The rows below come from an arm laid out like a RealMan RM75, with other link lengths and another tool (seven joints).
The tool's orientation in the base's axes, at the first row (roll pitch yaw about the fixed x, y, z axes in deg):
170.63 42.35 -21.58
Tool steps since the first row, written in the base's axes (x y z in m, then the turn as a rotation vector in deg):
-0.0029 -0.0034 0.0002 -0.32 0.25 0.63
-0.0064 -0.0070 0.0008 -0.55 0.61 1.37
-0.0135 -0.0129 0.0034 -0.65 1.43 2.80
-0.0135 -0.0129 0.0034 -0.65 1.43 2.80
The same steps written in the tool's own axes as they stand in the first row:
-0.0012 0.0040 0.0015 -0.71 -0.08 -0.22
-0.0030 0.0085 0.0031 -1.47 -0.28 -0.57
-0.0081 0.0163 0.0055 -2.72 -0.86 -1.47
-0.0081 0.0163 0.0055 -2.72 -0.86 -1.47

